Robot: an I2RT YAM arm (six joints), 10 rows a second.
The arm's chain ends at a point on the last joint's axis. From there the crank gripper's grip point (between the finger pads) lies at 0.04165 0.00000 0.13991 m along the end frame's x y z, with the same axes.
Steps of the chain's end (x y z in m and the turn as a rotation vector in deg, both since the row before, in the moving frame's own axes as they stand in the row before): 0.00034 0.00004 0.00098 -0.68 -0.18 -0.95; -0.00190 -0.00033 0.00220 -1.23 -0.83 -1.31; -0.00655 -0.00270 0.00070 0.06 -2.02 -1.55; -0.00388 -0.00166 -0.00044 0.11 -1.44 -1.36; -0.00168 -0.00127 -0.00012 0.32 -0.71 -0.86; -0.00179 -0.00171 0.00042 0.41 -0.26 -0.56
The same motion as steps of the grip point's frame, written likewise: -0.00009 0.00101 0.00110 -0.68 -0.18 -0.95; -0.00391 0.00175 0.00277 -1.23 -0.83 -1.31; -0.01152 -0.00391 0.00208 0.06 -2.02 -1.55; -0.00742 -0.00288 0.00056 0.11 -1.44 -1.36; -0.00343 -0.00266 0.00038 0.32 -0.71 -0.86; -0.00243 -0.00312 0.00060 0.41 -0.26 -0.56
